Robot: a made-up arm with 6 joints. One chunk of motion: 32 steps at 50 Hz.
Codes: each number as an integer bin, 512 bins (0 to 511) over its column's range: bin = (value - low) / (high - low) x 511, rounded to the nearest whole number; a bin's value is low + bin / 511 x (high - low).
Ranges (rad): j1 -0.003..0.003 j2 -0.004..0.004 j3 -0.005..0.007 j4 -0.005..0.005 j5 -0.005..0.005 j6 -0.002..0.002
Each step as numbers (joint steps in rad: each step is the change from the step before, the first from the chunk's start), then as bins.
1 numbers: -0.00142 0.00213 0.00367 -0.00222 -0.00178 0.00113
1 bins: 135 392 369 142 165 400
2 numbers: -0.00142 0.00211 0.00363 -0.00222 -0.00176 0.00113
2 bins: 135 390 367 142 166 400
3 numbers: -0.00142 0.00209 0.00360 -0.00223 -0.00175 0.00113
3 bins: 135 389 366 142 166 400
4 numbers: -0.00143 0.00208 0.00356 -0.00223 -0.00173 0.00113
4 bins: 134 388 365 142 167 400
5 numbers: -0.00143 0.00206 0.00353 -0.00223 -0.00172 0.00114
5 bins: 134 387 363 142 168 401
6 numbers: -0.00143 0.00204 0.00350 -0.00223 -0.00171 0.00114
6 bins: 134 386 362 142 168 401
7 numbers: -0.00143 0.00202 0.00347 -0.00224 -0.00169 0.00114
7 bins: 134 385 361 141 169 401
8 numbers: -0.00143 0.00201 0.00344 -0.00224 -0.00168 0.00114
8 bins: 134 384 359 141 170 401
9 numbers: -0.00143 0.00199 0.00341 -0.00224 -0.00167 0.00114
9 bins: 134 383 358 141 170 401
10 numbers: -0.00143 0.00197 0.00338 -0.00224 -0.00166 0.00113
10 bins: 134 381 357 141 171 400
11 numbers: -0.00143 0.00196 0.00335 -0.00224 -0.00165 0.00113
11 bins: 134 381 356 141 171 400
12 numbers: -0.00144 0.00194 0.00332 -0.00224 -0.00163 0.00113
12 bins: 133 379 354 141 172 400
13 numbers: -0.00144 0.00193 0.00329 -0.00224 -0.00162 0.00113
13 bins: 133 379 353 141 173 400
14 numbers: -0.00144 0.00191 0.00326 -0.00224 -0.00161 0.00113
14 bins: 133 378 352 141 173 400
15 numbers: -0.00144 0.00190 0.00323 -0.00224 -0.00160 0.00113
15 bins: 133 377 350 141 174 400
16 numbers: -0.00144 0.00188 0.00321 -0.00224 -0.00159 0.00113
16 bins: 133 376 350 141 174 400
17 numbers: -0.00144 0.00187 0.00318 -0.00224 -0.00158 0.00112
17 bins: 133 375 348 141 175 399
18 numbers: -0.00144 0.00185 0.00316 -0.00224 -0.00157 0.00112
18 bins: 133 374 347 141 175 399
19 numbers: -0.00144 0.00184 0.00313 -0.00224 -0.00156 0.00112
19 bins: 133 373 346 141 176 399
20 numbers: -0.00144 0.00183 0.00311 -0.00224 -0.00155 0.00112
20 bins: 133 372 345 141 176 399
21 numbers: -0.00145 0.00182 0.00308 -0.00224 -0.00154 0.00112
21 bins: 132 372 344 141 177 399
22 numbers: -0.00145 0.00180 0.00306 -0.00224 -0.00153 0.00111
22 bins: 132 370 343 141 177 397
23 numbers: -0.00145 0.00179 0.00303 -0.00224 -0.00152 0.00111
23 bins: 132 370 342 141 178 397
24 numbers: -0.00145 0.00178 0.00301 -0.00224 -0.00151 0.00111
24 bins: 132 369 341 141 178 397
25 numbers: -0.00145 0.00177 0.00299 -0.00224 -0.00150 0.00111
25 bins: 132 369 340 141 179 397
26 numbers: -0.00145 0.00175 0.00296 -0.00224 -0.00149 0.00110
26 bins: 132 367 339 141 179 396
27 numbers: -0.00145 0.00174 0.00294 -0.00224 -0.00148 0.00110
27 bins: 132 367 338 141 180 396
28 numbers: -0.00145 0.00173 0.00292 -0.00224 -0.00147 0.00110
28 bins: 132 366 337 141 180 396
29 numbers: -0.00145 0.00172 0.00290 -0.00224 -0.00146 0.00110
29 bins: 132 365 336 141 181 396
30 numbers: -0.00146 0.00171 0.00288 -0.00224 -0.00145 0.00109
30 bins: 131 365 336 141 181 395
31 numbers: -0.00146 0.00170 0.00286 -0.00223 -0.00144 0.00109
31 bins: 131 364 335 142 182 395
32 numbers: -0.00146 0.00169 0.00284 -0.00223 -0.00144 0.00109
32 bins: 131 363 334 142 182 395
